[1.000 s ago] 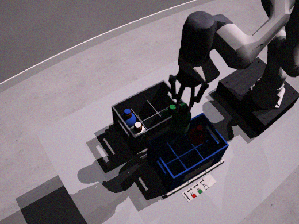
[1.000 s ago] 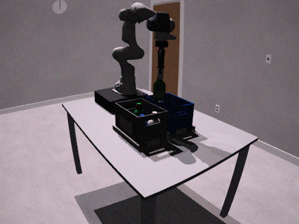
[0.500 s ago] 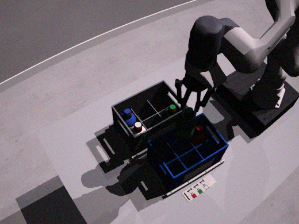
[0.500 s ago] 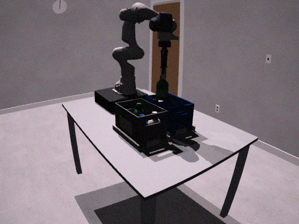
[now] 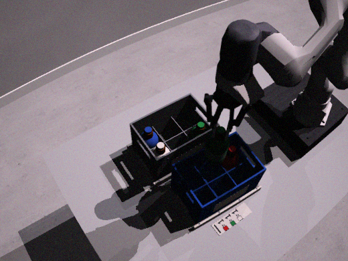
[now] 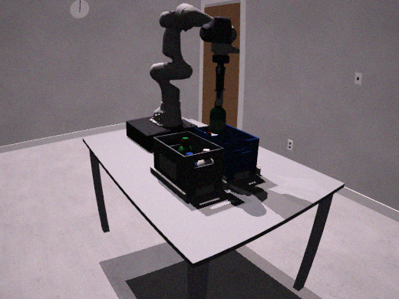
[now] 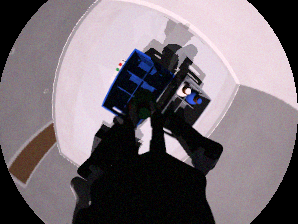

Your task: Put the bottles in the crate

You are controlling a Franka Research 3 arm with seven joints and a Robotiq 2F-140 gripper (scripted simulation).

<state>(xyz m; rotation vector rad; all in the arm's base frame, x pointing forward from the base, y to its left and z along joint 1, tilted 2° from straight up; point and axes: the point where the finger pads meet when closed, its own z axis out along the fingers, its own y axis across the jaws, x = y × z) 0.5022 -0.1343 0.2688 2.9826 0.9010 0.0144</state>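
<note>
Right now my hand is 260 mm above the blue crate, 40 mm to the right of it and 10 mm short of it. Also, from my hand: black crate: 260 mm below, 190 mm to the right, 10 mm behind; white-labelled bottle: 260 mm below, 170 mm to the right, 90 mm ahead; red-label bottle: 260 mm below, 80 mm behind, 20 mm to the left.
</note>
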